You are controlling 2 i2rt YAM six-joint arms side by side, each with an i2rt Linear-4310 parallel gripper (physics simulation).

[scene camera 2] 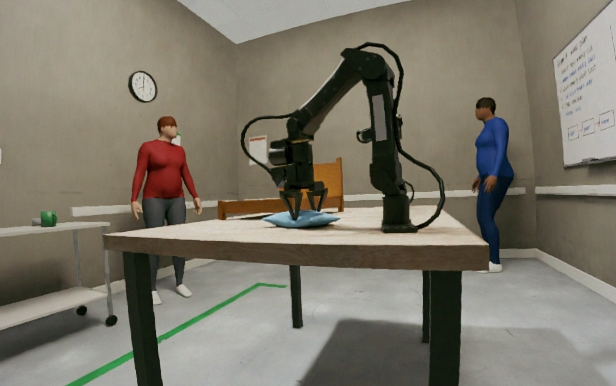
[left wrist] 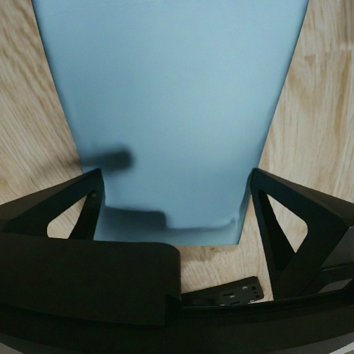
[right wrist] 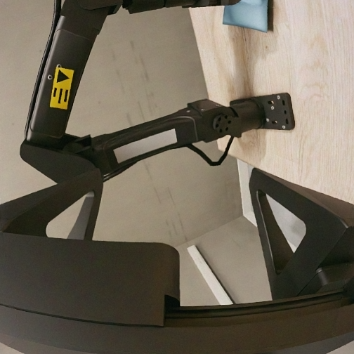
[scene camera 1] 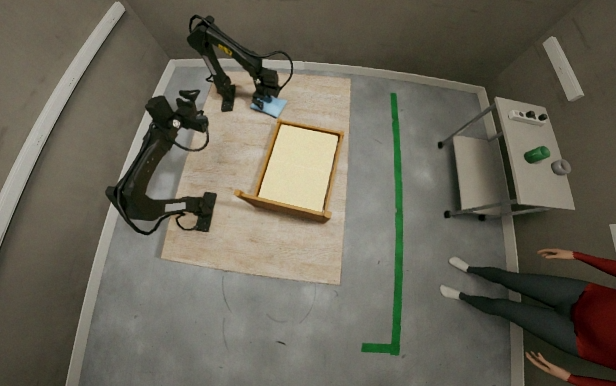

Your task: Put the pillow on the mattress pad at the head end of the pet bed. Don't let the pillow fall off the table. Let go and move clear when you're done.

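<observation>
The light blue pillow (scene camera 1: 276, 108) (scene camera 2: 327, 219) (left wrist: 180, 100) (right wrist: 246, 16) lies flat on the table, beyond the low foot end of the pet bed. The wooden bed's tall headboard (scene camera 1: 286, 207) (scene camera 2: 330, 182) stands at the opposite end. The cream mattress pad (scene camera 1: 300, 165) lies inside the frame and is bare. My left gripper (scene camera 1: 262, 103) (scene camera 2: 307, 214) (left wrist: 176, 176) is open and low, pointing down, with its fingertips at opposite side edges of the pillow near one end. My right gripper (scene camera 1: 199, 107) (right wrist: 175, 176) is open and empty, raised beyond the table's left edge in scene camera 1.
The wooden table (scene camera 1: 250, 245) (scene camera 2: 295, 251) carries both arm bases. A cart (scene camera 1: 542, 192) with a green mug (scene camera 1: 537, 154) stands apart from the table. A person in red (scene camera 1: 597, 320) (scene camera 2: 166, 167) and a person in blue (scene camera 2: 492, 150) stand beyond the table.
</observation>
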